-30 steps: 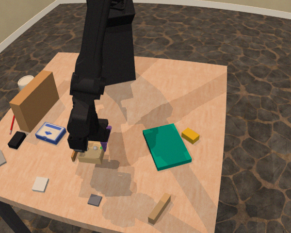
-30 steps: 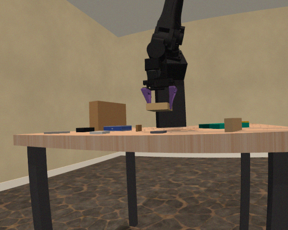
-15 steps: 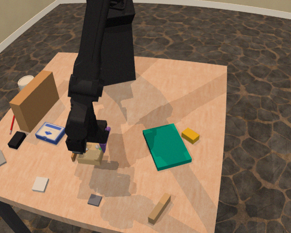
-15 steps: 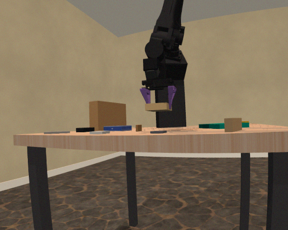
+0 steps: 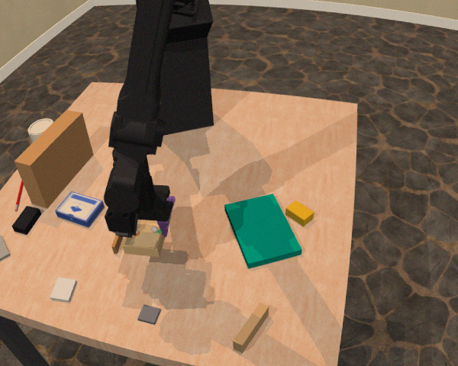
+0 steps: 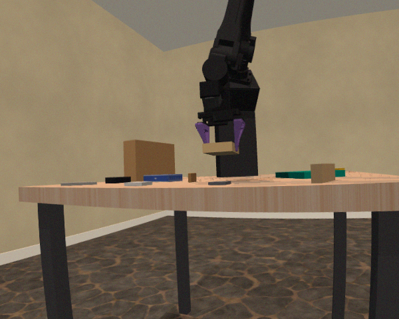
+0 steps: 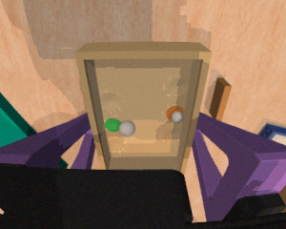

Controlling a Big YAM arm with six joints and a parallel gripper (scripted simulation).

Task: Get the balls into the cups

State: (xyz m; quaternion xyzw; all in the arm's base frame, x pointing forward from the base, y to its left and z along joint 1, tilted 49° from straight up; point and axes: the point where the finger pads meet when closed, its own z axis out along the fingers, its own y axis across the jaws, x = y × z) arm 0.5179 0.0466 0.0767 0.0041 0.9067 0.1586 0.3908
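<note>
My gripper is now 1 cm above the wooden puzzle. Round my hand: grey tile (14 cm ahead, 8 cm below, 4 cm to the left); then green book (20 cm to the left, 12 cm behind, 7 cm below); then white tile (15 cm to the right, 14 cm ahead, 8 cm below).
</note>
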